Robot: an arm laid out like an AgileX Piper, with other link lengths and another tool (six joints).
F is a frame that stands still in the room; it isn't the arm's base.
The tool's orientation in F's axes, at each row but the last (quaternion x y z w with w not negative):
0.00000, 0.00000, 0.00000, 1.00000
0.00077, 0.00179, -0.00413, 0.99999
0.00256, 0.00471, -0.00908, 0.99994
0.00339, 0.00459, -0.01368, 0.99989
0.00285, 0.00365, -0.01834, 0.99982
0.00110, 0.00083, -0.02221, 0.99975
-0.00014, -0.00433, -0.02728, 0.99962
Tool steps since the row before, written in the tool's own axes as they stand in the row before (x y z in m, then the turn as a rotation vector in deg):
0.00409, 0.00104, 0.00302, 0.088, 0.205, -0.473
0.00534, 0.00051, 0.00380, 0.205, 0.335, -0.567
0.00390, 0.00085, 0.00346, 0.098, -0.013, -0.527
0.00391, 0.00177, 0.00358, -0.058, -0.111, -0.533
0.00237, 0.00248, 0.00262, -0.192, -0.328, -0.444
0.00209, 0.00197, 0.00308, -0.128, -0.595, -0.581
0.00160, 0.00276, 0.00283, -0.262, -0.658, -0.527
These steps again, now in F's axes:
0.00409, 0.00104, 0.00302, 0.088, 0.205, -0.473
0.00536, 0.00046, 0.00378, 0.206, 0.334, -0.567
0.00395, 0.00076, 0.00343, 0.093, -0.012, -0.528
0.00399, 0.00164, 0.00356, -0.066, -0.106, -0.533
0.00248, 0.00238, 0.00262, -0.207, -0.318, -0.444
0.00218, 0.00187, 0.00308, -0.155, -0.587, -0.582
0.00172, 0.00267, 0.00284, -0.293, -0.643, -0.529

